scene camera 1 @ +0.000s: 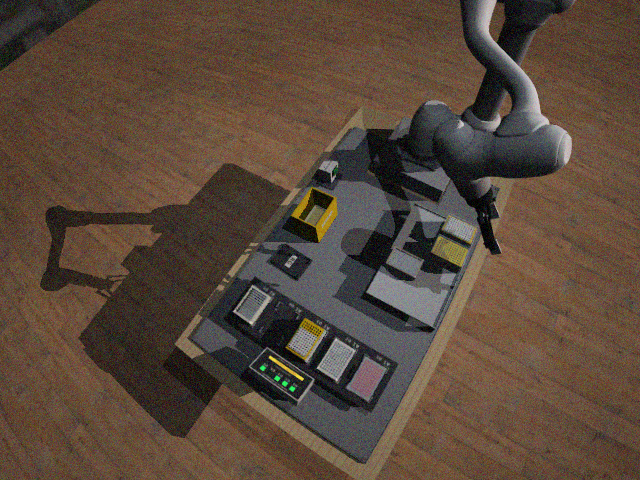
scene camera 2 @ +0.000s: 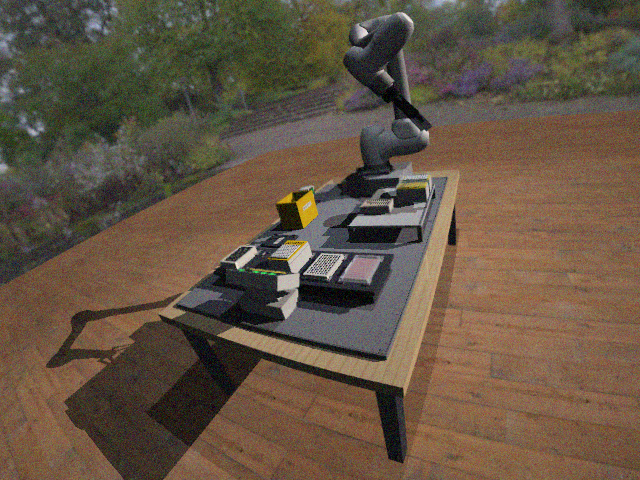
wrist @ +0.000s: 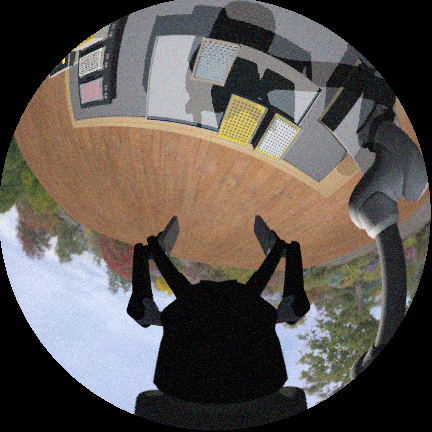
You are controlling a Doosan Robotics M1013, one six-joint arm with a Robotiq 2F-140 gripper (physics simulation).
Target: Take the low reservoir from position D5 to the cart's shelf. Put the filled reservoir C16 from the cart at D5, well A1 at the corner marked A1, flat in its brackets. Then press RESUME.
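Where they show: gripper, fingertip midpoint: [scene camera 1: 495,234] [scene camera 2: 426,129] [wrist: 216,223]; arm's base at its link origin: [scene camera 1: 422,152] [scene camera 2: 377,171] [wrist: 375,130].
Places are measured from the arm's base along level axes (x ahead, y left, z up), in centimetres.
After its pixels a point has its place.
My gripper [scene camera 1: 493,244] {x 48.0, y 34.6, z 27.5 cm} [scene camera 2: 424,124] {x 48.0, y 34.6, z 27.5 cm} [wrist: 216,223] {x 48.0, y 34.6, z 27.5 cm} is open and empty, high above the table's edge beside the cart. The cart [scene camera 1: 405,298] {x 68.5, y 17.1, z -1.9 cm} [scene camera 2: 385,221] {x 68.9, y 17.2, z -1.9 cm} [wrist: 169,82] {x 67.2, y 18.8, z -1.9 cm} is a low grey platform. A pale, bluish-topped grid-patterned vessel [scene camera 1: 404,262] {x 56.6, y 11.5, z 1.2 cm} [scene camera 2: 376,205] {x 57.2, y 11.5, z 0.3 cm} [wrist: 216,61] {x 55.5, y 11.6, z 0.9 cm} lies on it; its label is unreadable. In the dark deck row, a pale-rimmed grey vessel [scene camera 1: 252,304] {x 95.7, y -33.7, z -2.2 cm} [scene camera 2: 239,256] {x 97.2, y -31.9, z -0.2 cm} sits at the end opposite the pink plate; the position labels are too small to read. The control panel [scene camera 1: 281,375] {x 112.9, y -9.5, z 4.3 cm} [scene camera 2: 262,279] {x 117.6, y -5.6, z 5.2 cm} shows a yellow bar and several green buttons in scene camera 1; RESUME is unreadable.
A yellow rack [scene camera 1: 450,250] {x 46.6, y 25.7, z 5.1 cm} [wrist: 242,120] {x 46.0, y 24.9, z 5.1 cm} and a white-topped rack [scene camera 1: 459,229] {x 36.4, y 26.3, z 5.1 cm} [wrist: 278,136] {x 35.9, y 25.4, z 5.1 cm} stand on the cart. The deck also holds a yellow-and-white rack [scene camera 1: 306,339] {x 98.4, y -7.9, z 3.6 cm}, a white plate [scene camera 1: 336,359] {x 99.4, y 3.8, z -1.5 cm} and a pink plate [scene camera 1: 367,378] {x 100.6, y 16.2, z -1.5 cm}. A yellow bin [scene camera 1: 327,215] {x 51.3, y -23.8, z 2.9 cm} [scene camera 2: 305,210] {x 53.6, y -24.3, z -1.0 cm} stands farther back.
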